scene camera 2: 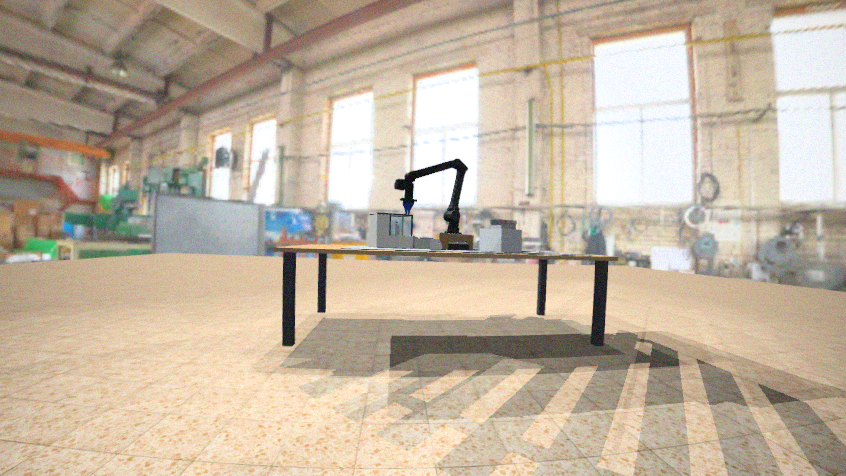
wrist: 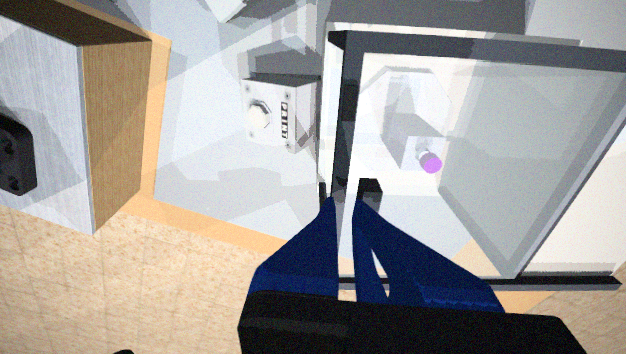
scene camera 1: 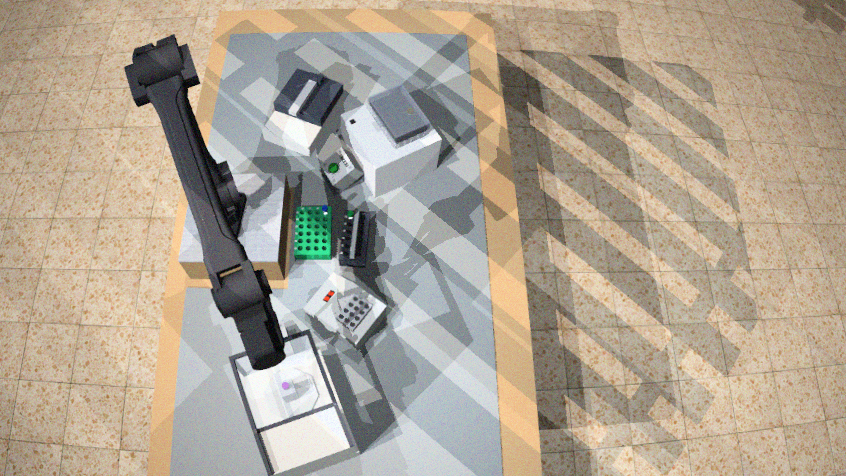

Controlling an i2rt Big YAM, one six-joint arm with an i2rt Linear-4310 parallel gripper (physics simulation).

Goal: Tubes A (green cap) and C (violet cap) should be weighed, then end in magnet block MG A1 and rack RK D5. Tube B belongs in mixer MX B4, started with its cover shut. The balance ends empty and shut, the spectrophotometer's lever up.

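Frame: origin at the arm's base, x ahead, y left, z up, level; metres.
Seen in the pictures: gripper, fingertip midpoint: (wrist: 342, 207); arm's base, link origin: (scene camera 2: 452, 234).
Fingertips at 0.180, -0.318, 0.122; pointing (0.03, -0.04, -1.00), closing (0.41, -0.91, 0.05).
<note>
Pixels of each thing's top centre, then the offset from my fingertips to it, as dx, dy, dz. "*": a spot on its surface instead.
- glass balance, top centre: (wrist: 467, 213) (scene camera 1: 280, 377) (scene camera 2: 397, 213) +0.030, -0.062, +0.001
- small black handle, surface spot: (wrist: 370, 188) * +0.016, -0.007, -0.002
- green-capped tube, top centre: (scene camera 1: 350, 212) +0.106, +0.380, -0.165
- black magnet block, surface spot: (scene camera 1: 354, 263) * +0.128, +0.268, -0.201
- blue-capped tube, top centre: (scene camera 1: 324, 207) +0.044, +0.390, -0.167
- green rack, top centre: (scene camera 1: 313, 229) +0.020, +0.339, -0.191
- white block, top centre: (scene camera 1: 343, 304) (scene camera 2: 428, 237) +0.119, +0.148, -0.152
- PRINT button box, surface spot: (wrist: 267, 132) * -0.046, +0.051, -0.156
- green-button box, surface spot: (scene camera 1: 333, 168) * +0.051, +0.490, -0.152
- grey-lidded white instrument, top centre: (scene camera 1: 374, 119) (scene camera 2: 495, 220) +0.144, +0.558, -0.032
- dark-topped instrument, top centre: (scene camera 1: 301, 96) -0.059, +0.679, -0.120
My gripper (scene camera 2: 407, 211) (wrist: 342, 207) is shut and empty, pointing down over the glass balance (scene camera 1: 296, 417) (scene camera 2: 397, 241) (wrist: 450, 46). In the wrist view its tips overlap the balance's dark left frame, just left of a small black handle (wrist: 370, 188). The fingers are hidden in scene camera 1. Violet-capped tube C (scene camera 1: 285, 385) (wrist: 431, 163) stands in a holder inside the balance. A green-capped tube (scene camera 1: 350, 213) sits at the far end of the black magnet block (scene camera 1: 354, 263). A blue-capped tube (scene camera 1: 324, 208) sits in a far corner of the green rack (scene camera 1: 313, 256).
A white block (scene camera 1: 324, 309) with a red switch and a grid of holes stands between racks and balance. A PRINT button box (wrist: 267, 132) stands beside the balance. A green-button box (scene camera 1: 333, 168), a grey-lidded white instrument (scene camera 1: 393, 156) and a dark-topped instrument (scene camera 1: 295, 133) stand farther back.
</note>
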